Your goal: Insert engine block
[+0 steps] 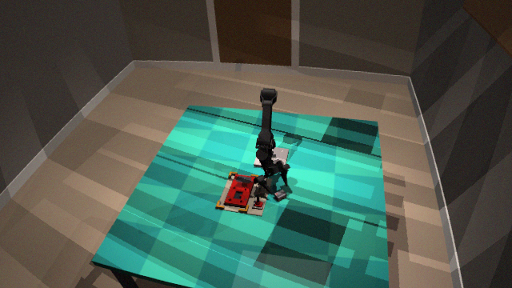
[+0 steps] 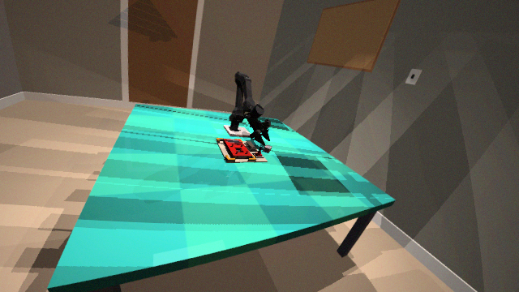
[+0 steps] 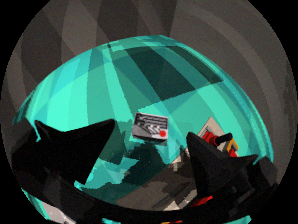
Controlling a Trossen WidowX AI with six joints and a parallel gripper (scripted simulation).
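Right now my gripper tip is 10 mm short of the engine block, 10 mm to the right of it and 40 mm above it. The rest, counted from my gripper tip: beige base plate: 30 mm ahead, 180 mm to the right, 40 mm below.
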